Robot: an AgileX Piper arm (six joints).
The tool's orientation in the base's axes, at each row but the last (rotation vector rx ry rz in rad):
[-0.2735, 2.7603, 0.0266]
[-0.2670, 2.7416, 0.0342]
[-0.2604, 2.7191, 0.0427]
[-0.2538, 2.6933, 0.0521]
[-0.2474, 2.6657, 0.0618]
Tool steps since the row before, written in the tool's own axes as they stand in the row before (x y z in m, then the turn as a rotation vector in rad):
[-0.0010, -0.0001, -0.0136, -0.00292, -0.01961, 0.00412]
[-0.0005, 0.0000, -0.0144, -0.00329, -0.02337, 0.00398]
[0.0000, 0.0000, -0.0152, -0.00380, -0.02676, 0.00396]
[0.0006, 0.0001, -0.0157, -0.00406, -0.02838, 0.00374]
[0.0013, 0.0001, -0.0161, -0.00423, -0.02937, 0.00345]
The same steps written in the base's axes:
[-0.0039, -0.0006, 0.0130, 0.00792, -0.01847, -0.00246]
[-0.0049, -0.0008, 0.0135, 0.00892, -0.02210, -0.00214]
[-0.0060, -0.0010, 0.0139, 0.01001, -0.02535, -0.00189]
[-0.0071, -0.0012, 0.0140, 0.01045, -0.02691, -0.00158]
[-0.0083, -0.0015, 0.0138, 0.01066, -0.02788, -0.00125]

